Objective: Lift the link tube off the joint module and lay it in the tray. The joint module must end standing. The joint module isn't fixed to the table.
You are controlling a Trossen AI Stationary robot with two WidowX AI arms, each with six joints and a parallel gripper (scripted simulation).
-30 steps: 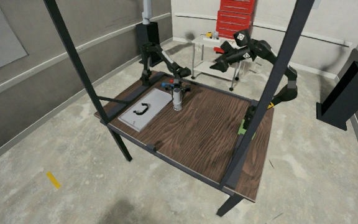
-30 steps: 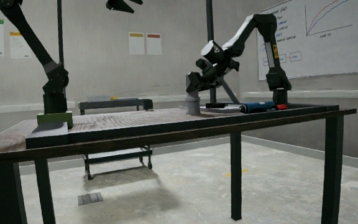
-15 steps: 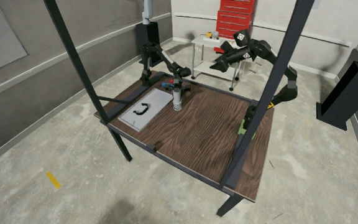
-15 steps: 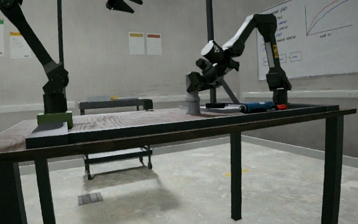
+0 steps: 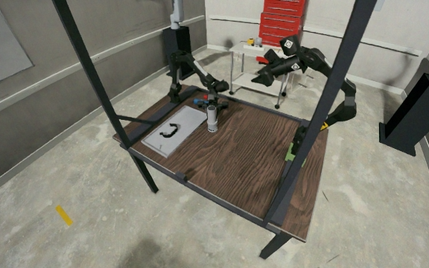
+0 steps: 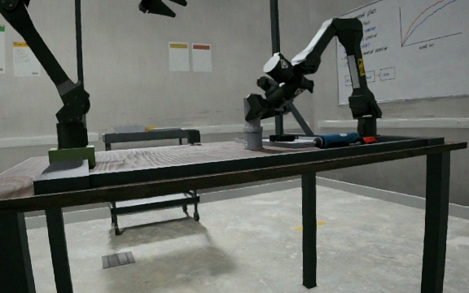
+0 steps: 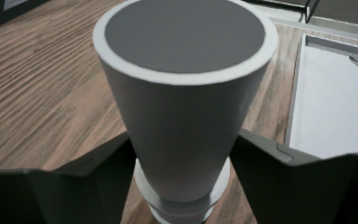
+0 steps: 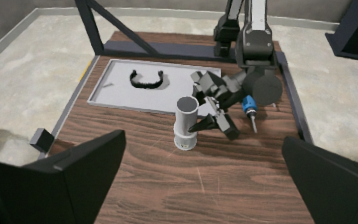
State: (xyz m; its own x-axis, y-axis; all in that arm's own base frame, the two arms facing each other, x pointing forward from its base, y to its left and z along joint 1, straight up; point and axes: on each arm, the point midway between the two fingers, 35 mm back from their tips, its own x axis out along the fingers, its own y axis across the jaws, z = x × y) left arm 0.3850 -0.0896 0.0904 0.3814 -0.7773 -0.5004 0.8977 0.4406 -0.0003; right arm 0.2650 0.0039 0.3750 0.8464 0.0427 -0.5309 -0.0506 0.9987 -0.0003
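Now: the joint module 80 mm below my left hand, 20 mm behind it and 10 mm to the right of it. From my left hand the other things lie so: link tube 10 mm to the right, 10 mm behind; red screwdriver 230 mm ahead, 200 mm to the left, 90 mm below; grey tray 170 mm to the left, 150 mm behind, 100 mm below.
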